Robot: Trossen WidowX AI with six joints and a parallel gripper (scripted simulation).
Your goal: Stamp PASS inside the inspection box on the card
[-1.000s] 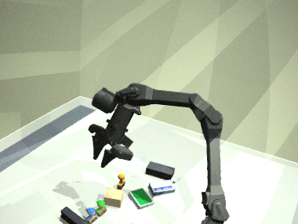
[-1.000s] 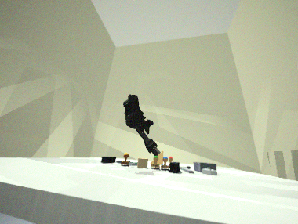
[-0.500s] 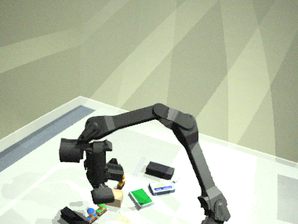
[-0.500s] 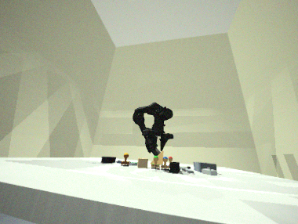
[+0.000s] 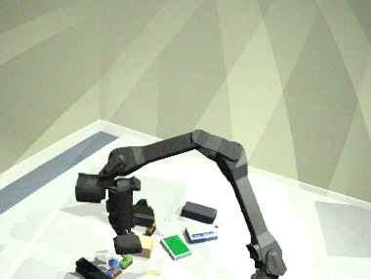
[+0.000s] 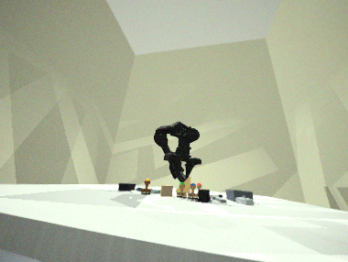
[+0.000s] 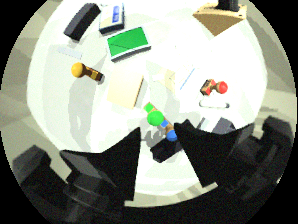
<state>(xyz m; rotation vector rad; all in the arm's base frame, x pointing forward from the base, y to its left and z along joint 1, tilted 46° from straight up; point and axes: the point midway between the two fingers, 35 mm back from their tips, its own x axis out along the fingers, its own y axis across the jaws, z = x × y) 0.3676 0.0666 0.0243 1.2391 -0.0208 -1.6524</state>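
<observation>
My gripper tip is now 6 cm above the green-knob stamp. The rest, counted from my gripper tip: tan box 1 cm behind, 7 cm to the right, 6 cm below; dark bar 3 cm ahead, 10 cm to the left, 6 cm below; blue-knobbed stamp 5 cm to the left, 6 cm below.
</observation>
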